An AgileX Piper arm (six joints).
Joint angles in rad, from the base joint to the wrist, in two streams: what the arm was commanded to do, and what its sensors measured. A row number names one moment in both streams.
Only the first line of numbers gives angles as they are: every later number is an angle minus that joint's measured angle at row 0.
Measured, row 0: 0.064 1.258 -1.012 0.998 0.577 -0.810
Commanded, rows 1 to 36: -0.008 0.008 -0.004 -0.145 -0.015 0.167; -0.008 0.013 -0.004 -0.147 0.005 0.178; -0.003 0.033 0.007 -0.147 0.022 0.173; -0.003 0.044 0.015 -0.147 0.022 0.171; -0.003 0.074 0.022 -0.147 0.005 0.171; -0.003 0.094 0.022 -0.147 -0.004 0.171; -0.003 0.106 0.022 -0.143 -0.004 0.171; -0.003 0.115 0.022 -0.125 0.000 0.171; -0.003 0.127 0.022 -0.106 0.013 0.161; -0.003 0.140 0.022 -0.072 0.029 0.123; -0.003 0.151 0.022 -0.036 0.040 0.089; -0.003 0.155 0.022 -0.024 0.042 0.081; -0.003 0.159 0.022 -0.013 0.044 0.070; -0.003 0.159 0.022 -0.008 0.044 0.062; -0.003 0.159 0.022 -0.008 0.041 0.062; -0.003 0.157 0.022 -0.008 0.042 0.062; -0.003 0.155 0.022 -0.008 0.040 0.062; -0.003 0.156 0.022 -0.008 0.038 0.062; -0.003 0.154 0.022 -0.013 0.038 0.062; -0.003 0.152 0.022 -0.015 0.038 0.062; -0.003 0.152 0.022 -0.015 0.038 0.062; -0.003 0.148 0.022 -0.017 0.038 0.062; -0.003 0.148 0.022 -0.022 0.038 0.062; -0.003 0.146 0.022 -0.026 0.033 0.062; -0.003 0.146 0.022 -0.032 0.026 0.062; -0.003 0.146 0.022 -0.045 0.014 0.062; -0.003 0.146 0.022 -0.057 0.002 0.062; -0.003 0.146 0.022 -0.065 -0.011 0.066; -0.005 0.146 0.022 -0.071 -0.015 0.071; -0.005 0.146 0.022 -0.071 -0.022 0.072; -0.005 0.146 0.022 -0.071 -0.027 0.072; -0.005 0.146 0.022 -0.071 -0.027 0.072; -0.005 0.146 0.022 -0.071 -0.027 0.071; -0.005 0.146 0.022 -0.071 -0.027 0.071; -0.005 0.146 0.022 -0.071 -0.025 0.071; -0.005 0.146 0.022 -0.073 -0.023 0.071
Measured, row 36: -0.002 0.153 0.021 -0.062 -0.019 0.071
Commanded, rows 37 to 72: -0.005 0.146 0.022 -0.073 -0.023 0.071; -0.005 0.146 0.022 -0.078 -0.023 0.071; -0.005 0.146 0.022 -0.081 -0.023 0.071; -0.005 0.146 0.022 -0.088 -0.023 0.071; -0.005 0.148 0.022 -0.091 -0.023 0.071; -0.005 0.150 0.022 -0.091 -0.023 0.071; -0.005 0.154 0.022 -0.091 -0.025 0.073; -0.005 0.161 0.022 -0.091 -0.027 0.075; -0.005 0.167 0.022 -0.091 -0.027 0.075; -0.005 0.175 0.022 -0.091 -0.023 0.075; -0.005 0.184 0.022 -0.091 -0.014 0.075; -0.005 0.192 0.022 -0.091 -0.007 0.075; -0.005 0.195 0.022 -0.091 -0.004 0.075; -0.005 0.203 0.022 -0.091 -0.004 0.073; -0.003 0.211 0.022 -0.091 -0.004 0.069; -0.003 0.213 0.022 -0.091 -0.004 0.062; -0.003 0.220 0.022 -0.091 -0.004 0.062; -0.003 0.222 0.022 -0.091 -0.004 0.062; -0.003 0.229 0.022 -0.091 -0.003 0.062; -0.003 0.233 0.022 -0.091 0.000 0.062; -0.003 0.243 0.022 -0.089 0.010 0.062; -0.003 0.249 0.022 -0.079 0.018 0.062; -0.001 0.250 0.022 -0.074 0.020 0.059; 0.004 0.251 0.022 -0.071 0.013 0.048; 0.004 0.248 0.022 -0.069 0.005 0.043; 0.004 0.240 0.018 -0.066 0.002 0.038; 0.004 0.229 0.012 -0.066 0.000 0.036; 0.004 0.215 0.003 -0.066 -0.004 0.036; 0.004 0.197 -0.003 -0.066 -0.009 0.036; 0.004 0.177 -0.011 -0.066 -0.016 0.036; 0.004 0.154 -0.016 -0.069 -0.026 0.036; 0.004 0.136 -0.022 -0.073 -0.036 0.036; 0.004 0.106 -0.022 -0.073 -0.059 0.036; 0.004 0.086 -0.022 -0.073 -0.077 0.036; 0.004 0.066 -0.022 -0.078 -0.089 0.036; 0.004 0.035 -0.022 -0.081 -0.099 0.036
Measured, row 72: 0.000 0.130 -0.013 -0.077 -0.045 0.050
